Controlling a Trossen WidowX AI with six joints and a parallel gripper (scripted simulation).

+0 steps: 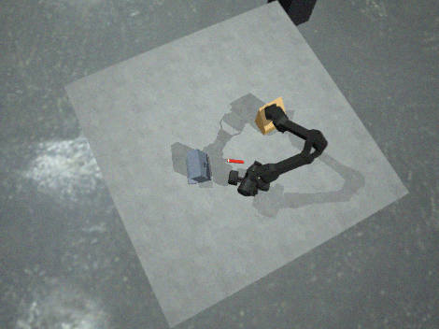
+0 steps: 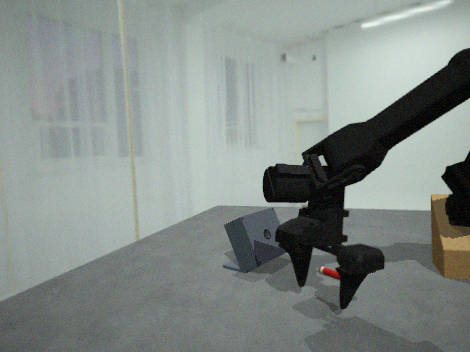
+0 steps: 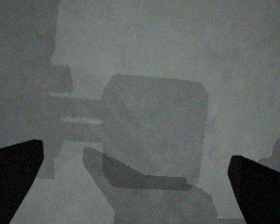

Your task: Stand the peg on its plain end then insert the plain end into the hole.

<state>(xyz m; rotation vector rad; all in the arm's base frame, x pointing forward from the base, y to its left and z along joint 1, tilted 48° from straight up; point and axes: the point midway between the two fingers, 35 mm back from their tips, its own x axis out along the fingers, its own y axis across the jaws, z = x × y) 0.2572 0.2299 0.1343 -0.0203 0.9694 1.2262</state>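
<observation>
Now: gripper tip 15 cm to the left of the red peg and 1 cm above it. Also, from my gripper tip: sloped dark panel 16 cm ahead, 18 cm to the right, 4 cm above.
</observation>
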